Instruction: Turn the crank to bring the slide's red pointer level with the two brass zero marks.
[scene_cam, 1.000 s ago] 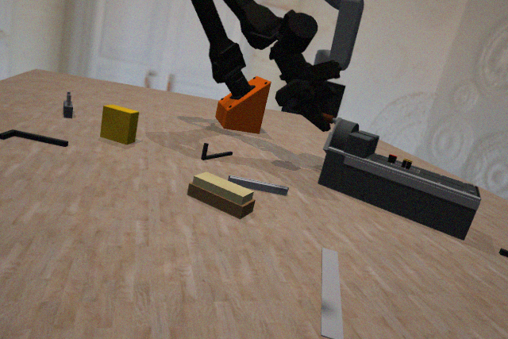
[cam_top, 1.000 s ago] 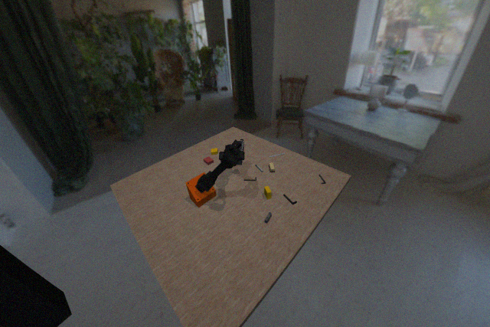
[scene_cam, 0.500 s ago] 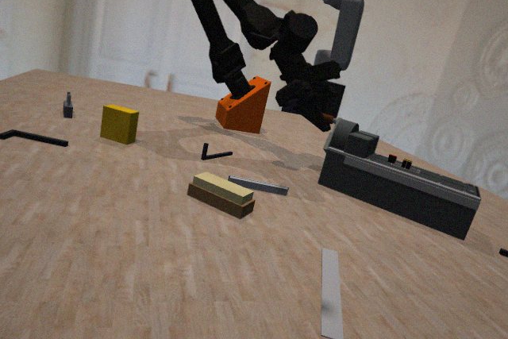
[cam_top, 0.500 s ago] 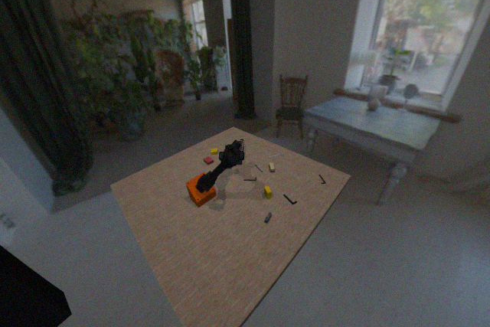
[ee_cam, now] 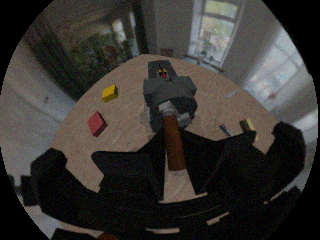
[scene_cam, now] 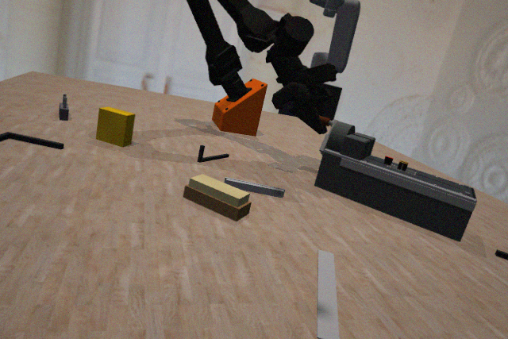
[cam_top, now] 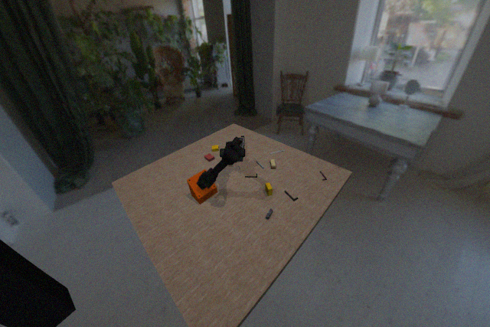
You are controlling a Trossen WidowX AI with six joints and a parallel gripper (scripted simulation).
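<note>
Now: the brown crank handle 20 mm behind my gripper tip, 10 mm to the right of it and 20 mm above it. Also, from my gripper tip: red pointer (120 mm ahead, 60 mm to the left, 10 mm below); red block (60 mm behind, 230 mm to the left, 80 mm below); grey bar (90 mm ahead, 180 mm to the right, 90 mm below).
</note>
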